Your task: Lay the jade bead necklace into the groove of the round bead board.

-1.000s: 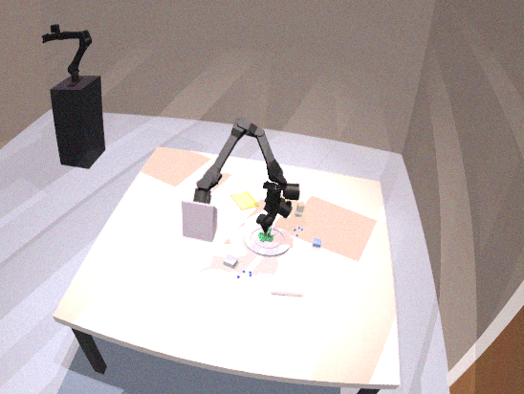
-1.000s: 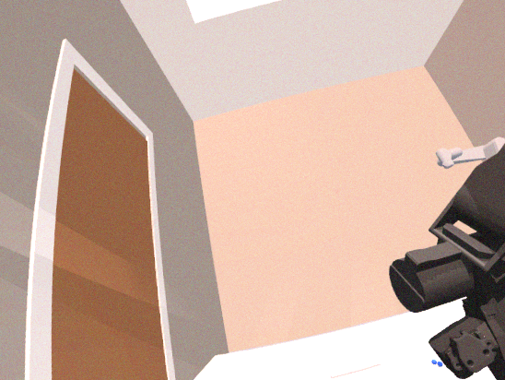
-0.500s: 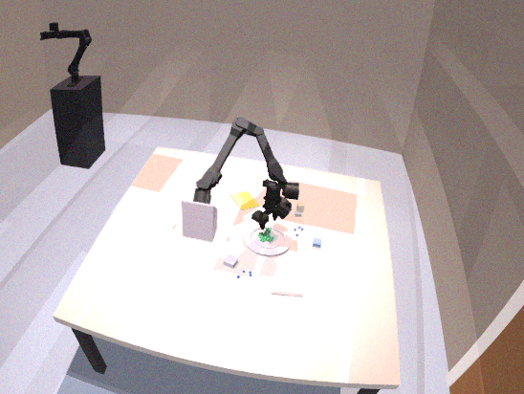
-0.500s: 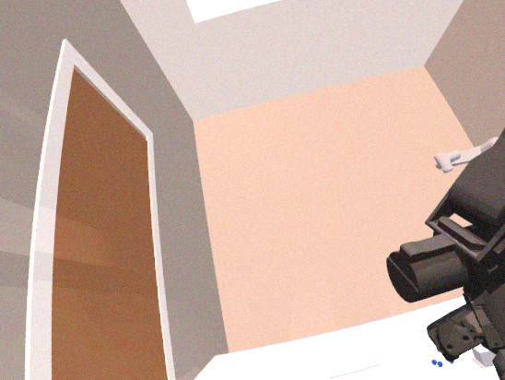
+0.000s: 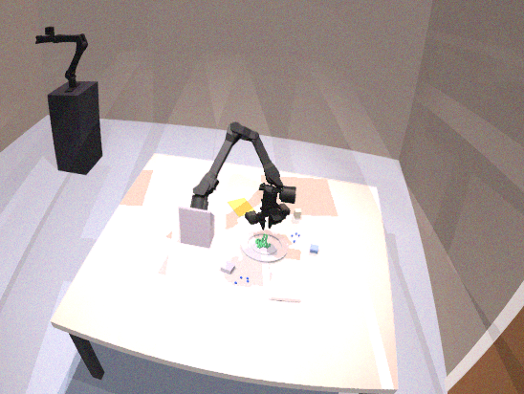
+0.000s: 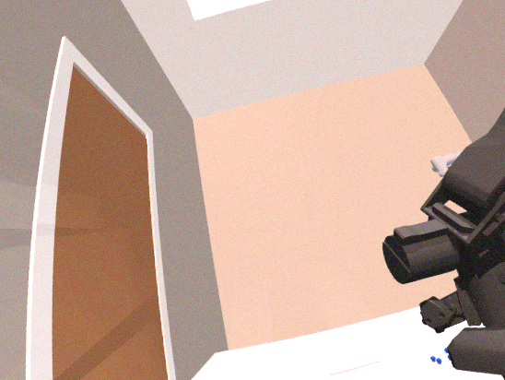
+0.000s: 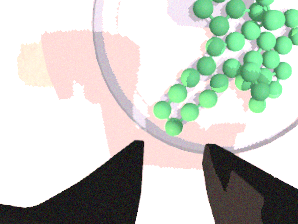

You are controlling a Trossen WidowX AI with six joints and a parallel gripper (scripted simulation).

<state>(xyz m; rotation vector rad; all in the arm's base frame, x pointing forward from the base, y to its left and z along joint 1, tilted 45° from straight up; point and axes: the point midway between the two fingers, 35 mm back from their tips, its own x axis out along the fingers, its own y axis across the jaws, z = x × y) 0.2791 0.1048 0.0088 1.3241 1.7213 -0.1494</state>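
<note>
Right now my gripper tip is 6 cm to the left of the round white bead board, 4 cm above it and 1 cm short of it. From my gripper tip the other things lie so: yellow sheet: 19 cm to the left, 14 cm behind, 5 cm below; blue block: 22 cm ahead, 4 cm below, 3 cm to the right; cream block: 19 cm to the left, 13 cm ahead, 3 cm below.
</note>
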